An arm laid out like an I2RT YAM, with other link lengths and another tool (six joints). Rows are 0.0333 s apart.
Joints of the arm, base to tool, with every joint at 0 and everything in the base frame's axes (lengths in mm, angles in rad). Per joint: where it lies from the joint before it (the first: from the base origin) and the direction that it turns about. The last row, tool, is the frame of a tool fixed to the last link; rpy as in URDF.
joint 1: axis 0 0 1 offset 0 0 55.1
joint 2: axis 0 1 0 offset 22.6 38.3 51.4
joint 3: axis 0 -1 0 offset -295.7 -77.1 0
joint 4: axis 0 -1 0 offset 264.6 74.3 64.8
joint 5: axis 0 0 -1 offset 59.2 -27.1 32.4
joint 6: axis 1 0 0 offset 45.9 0 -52.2
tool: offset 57 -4 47 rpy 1.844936 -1.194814 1.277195
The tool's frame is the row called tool.
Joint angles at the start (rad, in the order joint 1, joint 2, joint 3, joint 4, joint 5, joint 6):
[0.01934, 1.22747, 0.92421, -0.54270, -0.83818, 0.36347]
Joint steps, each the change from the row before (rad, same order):
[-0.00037, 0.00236, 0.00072, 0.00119, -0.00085, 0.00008]
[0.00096, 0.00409, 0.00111, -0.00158, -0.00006, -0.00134]
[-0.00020, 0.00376, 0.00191, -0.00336, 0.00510, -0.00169]
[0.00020, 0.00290, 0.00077, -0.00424, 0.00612, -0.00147]
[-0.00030, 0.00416, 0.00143, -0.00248, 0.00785, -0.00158]
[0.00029, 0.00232, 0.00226, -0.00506, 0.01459, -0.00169]
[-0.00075, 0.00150, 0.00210, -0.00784, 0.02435, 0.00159]
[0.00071, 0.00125, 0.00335, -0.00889, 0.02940, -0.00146]
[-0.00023, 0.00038, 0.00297, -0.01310, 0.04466, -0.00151]
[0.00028, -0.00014, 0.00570, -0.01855, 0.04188, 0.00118]
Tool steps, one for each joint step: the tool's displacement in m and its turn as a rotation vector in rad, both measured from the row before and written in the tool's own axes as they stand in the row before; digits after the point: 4 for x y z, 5 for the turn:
[0.0003, 0.0004, 0.0003, 0.00066, -0.00010, 0.00053]
[0.0000, 0.0005, 0.0010, 0.00085, -0.00358, 0.00149]
[0.0000, 0.0012, 0.0004, -0.00496, -0.00338, 0.00282]
[-0.0005, 0.0012, 0.0006, -0.00562, -0.00442, 0.00375]
[0.0000, 0.0016, 0.0005, -0.00773, -0.00340, 0.00324]
[-0.0001, 0.0016, 0.0000, -0.01410, -0.00375, 0.00339]
[-0.0006, 0.0029, -0.0005, -0.02391, -0.00479, 0.00975]
[-0.0003, 0.0027, -0.0006, -0.02846, -0.00541, 0.00591]
[-0.0011, 0.0044, -0.0011, -0.04390, -0.00799, 0.01035]
[-0.0011, 0.0037, -0.0015, -0.04044, -0.01024, 0.01344]

